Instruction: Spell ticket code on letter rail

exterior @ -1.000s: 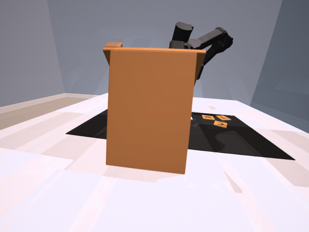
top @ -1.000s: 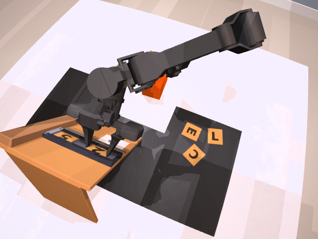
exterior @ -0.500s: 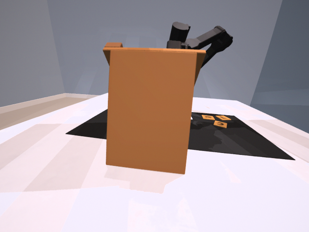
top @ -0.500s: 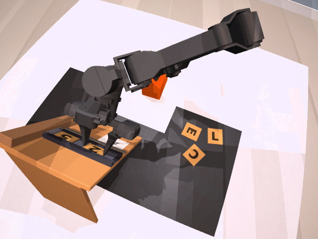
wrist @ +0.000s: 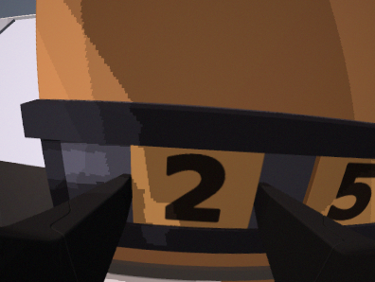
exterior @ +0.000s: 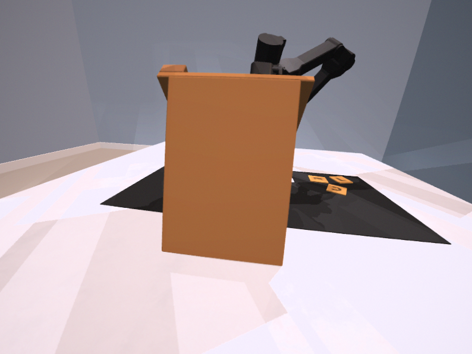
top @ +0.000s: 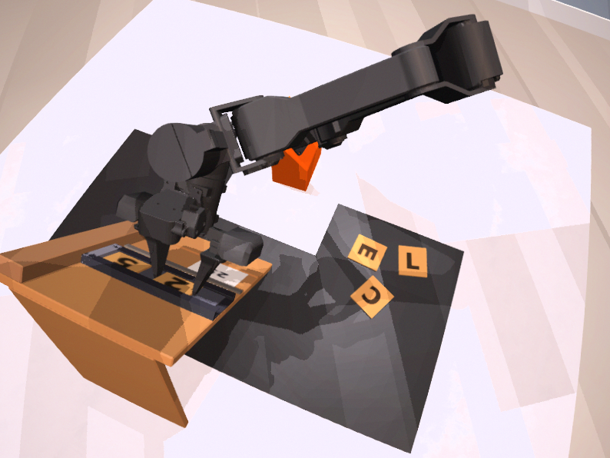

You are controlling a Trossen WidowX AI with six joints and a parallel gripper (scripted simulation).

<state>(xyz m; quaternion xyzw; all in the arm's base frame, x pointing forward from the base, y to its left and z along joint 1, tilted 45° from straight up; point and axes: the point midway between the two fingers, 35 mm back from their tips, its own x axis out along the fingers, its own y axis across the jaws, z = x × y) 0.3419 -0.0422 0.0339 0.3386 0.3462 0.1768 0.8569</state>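
Right now the tile marked 5 is 80 mm to the right of my gripper tip and 10 mm ahead of it. Round my gripper tip: black mat: 180 mm below, 160 mm behind, 10 mm to the left; then tile marked 2: right at my gripper tip; then white ticket: 80 mm below, 60 mm behind, 10 mm to the left.
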